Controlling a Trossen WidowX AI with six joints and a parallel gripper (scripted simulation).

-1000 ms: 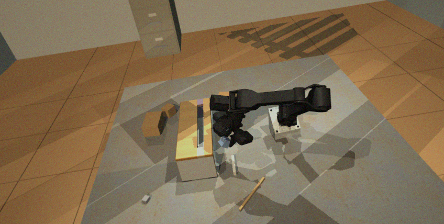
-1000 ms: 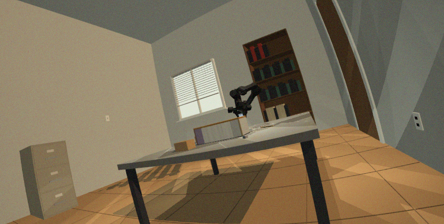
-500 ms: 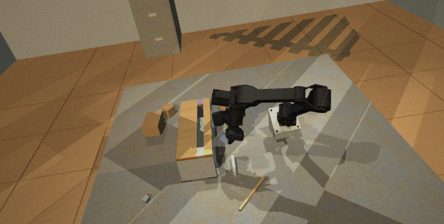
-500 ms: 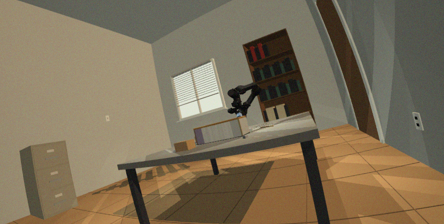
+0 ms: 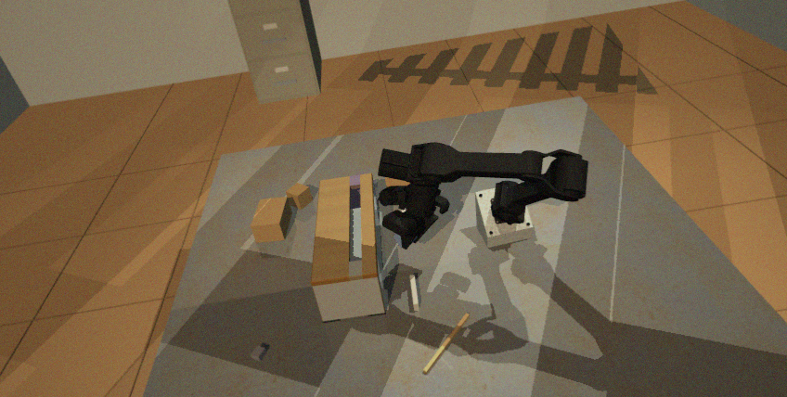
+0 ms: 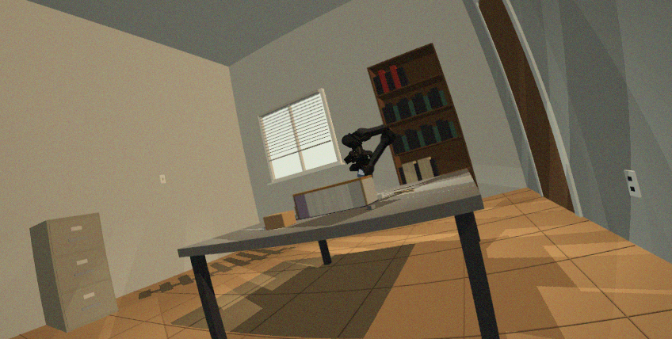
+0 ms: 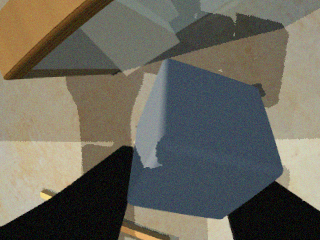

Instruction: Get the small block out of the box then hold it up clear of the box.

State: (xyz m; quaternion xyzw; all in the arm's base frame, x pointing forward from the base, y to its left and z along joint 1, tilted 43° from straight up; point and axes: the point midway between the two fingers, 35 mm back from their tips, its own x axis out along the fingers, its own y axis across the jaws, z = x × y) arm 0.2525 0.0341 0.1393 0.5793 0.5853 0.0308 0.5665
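Right now my gripper tip is 10 mm to the left of the blue block and 10 mm below it. Also, from my gripper tip: long box (100 mm ahead, 140 mm to the right, 70 mm below); then wooden stick (40 mm behind, 170 mm to the left, 130 mm below).
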